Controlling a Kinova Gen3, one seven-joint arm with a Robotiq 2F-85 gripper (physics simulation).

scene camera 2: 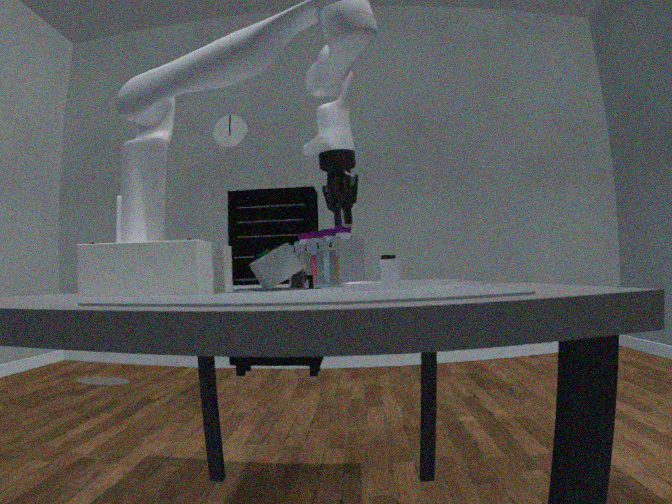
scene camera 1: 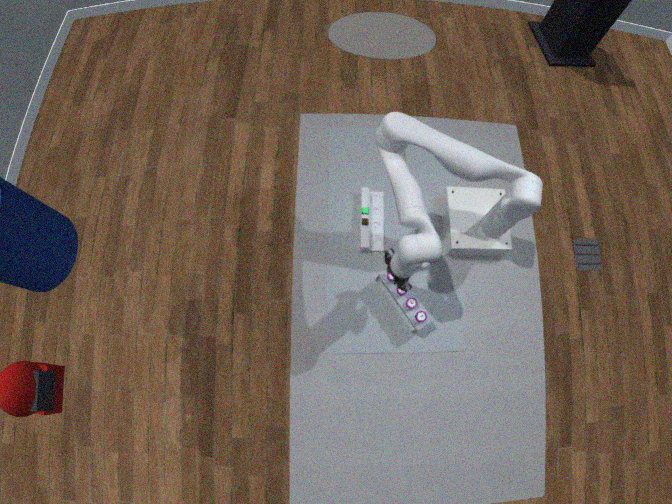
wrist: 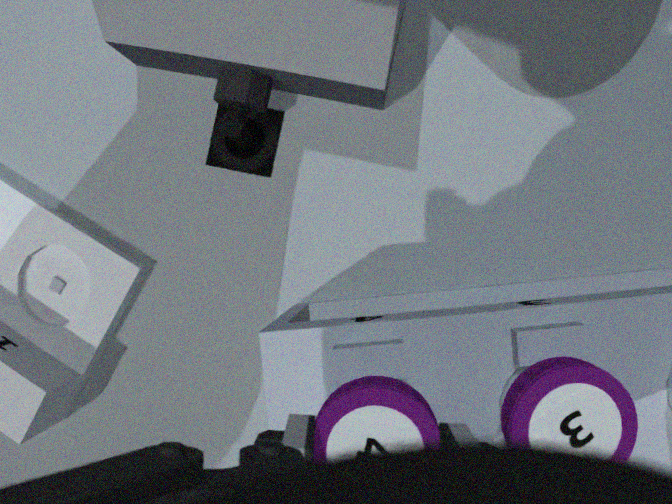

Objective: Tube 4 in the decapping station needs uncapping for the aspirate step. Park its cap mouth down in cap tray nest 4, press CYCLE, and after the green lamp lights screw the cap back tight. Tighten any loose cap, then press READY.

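Note:
The tube rack (scene camera 1: 407,298) holds a row of purple-rimmed caps. In the wrist view cap 4 (wrist: 374,420) sits on its tube at the row's end, next to cap 3 (wrist: 569,409). My gripper (scene camera 2: 341,221) points straight down onto the end of the cap row (scene camera 2: 324,234), and its fingers narrow to the cap's width there. The gripper's black body hides the fingertips along the bottom of the wrist view. From above, my gripper (scene camera 1: 397,279) covers the near end of the row. A green lamp (scene camera 1: 365,209) is lit on the white control panel, with a dark button (scene camera 1: 365,221) below it.
A grey slab (scene camera 1: 391,313) lies along the rack's left side. The white arm base plate (scene camera 1: 477,217) is at the right. A small white pot with a dark top (scene camera 2: 388,267) stands right of the rack. A framed block with a white disk (wrist: 54,284) lies at left.

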